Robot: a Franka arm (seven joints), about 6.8 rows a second.
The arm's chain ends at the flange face. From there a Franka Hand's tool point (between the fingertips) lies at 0.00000 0.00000 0.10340 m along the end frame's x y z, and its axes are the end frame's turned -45 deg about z.
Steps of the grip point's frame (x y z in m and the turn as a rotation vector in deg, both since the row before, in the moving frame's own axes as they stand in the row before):
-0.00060, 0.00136, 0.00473, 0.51, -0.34, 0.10
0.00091, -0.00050, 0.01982, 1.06, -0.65, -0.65
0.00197, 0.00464, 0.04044, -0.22, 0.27, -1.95
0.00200, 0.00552, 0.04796, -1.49, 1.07, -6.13
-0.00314, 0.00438, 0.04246, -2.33, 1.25, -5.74
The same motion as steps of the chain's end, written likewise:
0.00162, 0.00160, 0.00474, 0.12, -0.60, 0.10
0.00247, -0.00049, 0.01984, 0.29, -1.21, -0.65
0.00405, 0.00196, 0.04044, 0.04, 0.35, -1.95
0.00203, 0.00213, 0.04801, -0.30, 1.81, -6.13
-0.00375, 0.00417, 0.04257, -0.76, 2.53, -5.74

